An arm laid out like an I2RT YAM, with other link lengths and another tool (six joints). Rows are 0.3 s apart.
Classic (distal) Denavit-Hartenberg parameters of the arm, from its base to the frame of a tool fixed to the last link. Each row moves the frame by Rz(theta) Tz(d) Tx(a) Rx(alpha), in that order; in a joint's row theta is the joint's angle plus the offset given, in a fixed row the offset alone. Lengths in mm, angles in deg.
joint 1: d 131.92; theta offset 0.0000; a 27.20; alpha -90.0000
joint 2: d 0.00; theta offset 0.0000; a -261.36; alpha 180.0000
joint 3: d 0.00; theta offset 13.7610; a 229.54; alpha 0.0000
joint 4: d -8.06; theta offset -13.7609; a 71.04; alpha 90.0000
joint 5: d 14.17; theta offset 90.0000; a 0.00; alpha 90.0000
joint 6: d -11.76; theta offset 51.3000; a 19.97; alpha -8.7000
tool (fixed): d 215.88; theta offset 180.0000; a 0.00; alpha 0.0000
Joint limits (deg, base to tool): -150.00..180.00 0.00..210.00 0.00..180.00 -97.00..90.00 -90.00..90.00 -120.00..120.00
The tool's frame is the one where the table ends.
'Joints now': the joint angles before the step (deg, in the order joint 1, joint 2, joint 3, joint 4, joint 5, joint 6). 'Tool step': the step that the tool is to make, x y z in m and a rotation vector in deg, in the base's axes. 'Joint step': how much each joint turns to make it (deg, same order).
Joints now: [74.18, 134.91, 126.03, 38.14, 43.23, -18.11]
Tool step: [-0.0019, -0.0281, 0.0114, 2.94, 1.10, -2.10]
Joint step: [0.09, -6.03, -8.83, 4.84, 2.83, 0.71]
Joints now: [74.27, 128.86, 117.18, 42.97, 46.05, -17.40]
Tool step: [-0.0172, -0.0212, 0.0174, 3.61, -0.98, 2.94]
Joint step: [0.44, -7.57, -11.18, 5.99, -2.10, 1.92]
